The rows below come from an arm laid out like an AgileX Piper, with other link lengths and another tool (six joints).
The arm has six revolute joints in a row. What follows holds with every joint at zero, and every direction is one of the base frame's.
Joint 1 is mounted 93.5 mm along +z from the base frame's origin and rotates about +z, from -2.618 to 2.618 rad.
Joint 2 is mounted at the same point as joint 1 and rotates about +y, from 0 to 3.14 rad.
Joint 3 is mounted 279.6 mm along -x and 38.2 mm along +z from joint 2 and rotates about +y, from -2.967 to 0 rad.
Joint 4 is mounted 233 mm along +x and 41.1 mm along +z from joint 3 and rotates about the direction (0.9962, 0, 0.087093), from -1.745 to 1.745 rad.
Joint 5 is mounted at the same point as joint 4 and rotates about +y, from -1.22 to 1.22 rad.
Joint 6 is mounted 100.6 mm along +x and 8.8 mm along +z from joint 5 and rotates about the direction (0.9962, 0, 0.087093), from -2.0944 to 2.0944 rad.
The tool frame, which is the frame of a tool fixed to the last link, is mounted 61.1 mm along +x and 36.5 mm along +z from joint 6; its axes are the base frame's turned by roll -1.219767, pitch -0.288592 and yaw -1.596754 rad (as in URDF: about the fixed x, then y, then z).
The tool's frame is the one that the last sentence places.
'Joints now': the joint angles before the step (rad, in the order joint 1, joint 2, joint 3, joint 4, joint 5, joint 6). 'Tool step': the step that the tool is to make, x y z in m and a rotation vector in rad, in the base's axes. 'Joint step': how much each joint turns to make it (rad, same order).
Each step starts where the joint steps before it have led.
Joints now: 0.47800, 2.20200, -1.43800, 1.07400, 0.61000, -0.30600
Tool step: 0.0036, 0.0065, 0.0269, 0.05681, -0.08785, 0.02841
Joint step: -0.00010, -0.03899, 0.00121, 0.09428, -0.00301, -0.12641
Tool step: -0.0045, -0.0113, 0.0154, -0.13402, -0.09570, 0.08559
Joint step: 0.00019, -0.06115, -0.00016, -0.24641, -0.00100, 0.07763
